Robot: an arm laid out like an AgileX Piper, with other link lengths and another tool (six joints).
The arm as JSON. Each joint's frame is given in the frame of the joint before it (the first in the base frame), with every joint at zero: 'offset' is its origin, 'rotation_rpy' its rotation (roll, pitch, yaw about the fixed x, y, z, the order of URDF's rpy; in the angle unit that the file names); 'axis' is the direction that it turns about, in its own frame. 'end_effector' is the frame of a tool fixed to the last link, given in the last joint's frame.
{
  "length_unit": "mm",
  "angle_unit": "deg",
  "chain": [
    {
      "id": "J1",
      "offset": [
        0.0,
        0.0,
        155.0
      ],
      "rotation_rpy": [
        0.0,
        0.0,
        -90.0
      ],
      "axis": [
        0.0,
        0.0,
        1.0
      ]
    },
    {
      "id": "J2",
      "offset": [
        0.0,
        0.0,
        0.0
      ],
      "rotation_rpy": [
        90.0,
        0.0,
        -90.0
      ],
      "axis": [
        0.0,
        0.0,
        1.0
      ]
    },
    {
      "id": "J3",
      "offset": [
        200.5,
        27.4,
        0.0
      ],
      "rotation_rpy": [
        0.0,
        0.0,
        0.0
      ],
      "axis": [
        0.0,
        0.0,
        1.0
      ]
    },
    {
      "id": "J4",
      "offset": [
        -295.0,
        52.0,
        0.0
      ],
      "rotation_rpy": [
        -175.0,
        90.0,
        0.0
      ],
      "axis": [
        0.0,
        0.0,
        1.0
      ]
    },
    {
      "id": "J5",
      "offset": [
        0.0,
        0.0,
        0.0
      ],
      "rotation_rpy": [
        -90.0,
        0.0,
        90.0
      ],
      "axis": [
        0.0,
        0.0,
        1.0
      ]
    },
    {
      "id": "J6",
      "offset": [
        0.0,
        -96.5,
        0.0
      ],
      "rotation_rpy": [
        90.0,
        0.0,
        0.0
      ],
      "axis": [
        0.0,
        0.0,
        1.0
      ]
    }
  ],
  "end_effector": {
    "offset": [
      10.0,
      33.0,
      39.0
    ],
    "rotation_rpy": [
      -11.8,
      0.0,
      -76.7
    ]
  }
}
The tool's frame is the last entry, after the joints.
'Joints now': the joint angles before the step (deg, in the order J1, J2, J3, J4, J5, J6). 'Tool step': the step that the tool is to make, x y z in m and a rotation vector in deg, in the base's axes. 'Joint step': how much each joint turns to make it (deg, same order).
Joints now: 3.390 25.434 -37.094 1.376 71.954 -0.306
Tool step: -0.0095 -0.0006 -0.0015 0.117 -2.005 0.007
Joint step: -0.025 -4.941 2.654 0.017 0.279 -0.026
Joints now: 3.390 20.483 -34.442 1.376 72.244 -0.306
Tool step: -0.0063 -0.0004 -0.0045 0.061 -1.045 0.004
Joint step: -0.020 -3.663 2.456 0.013 0.160 -0.020
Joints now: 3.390 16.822 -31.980 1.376 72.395 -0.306
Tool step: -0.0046 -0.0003 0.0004 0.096 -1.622 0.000
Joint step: -0.020 -2.906 1.273 0.013 0.008 -0.019
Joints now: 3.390 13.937 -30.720 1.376 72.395 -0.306
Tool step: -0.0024 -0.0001 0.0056 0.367 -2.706 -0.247
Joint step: -0.001 -2.295 0.299 0.001 -0.734 0.304
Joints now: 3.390 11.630 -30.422 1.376 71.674 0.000
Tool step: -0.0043 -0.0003 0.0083 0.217 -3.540 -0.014
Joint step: -0.035 -2.965 0.107 0.027 -0.687 -0.034
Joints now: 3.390 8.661 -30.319 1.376 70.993 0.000
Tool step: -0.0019 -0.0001 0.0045 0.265 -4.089 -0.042
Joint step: 0.046 -3.336 1.241 -0.037 -2.003 0.043
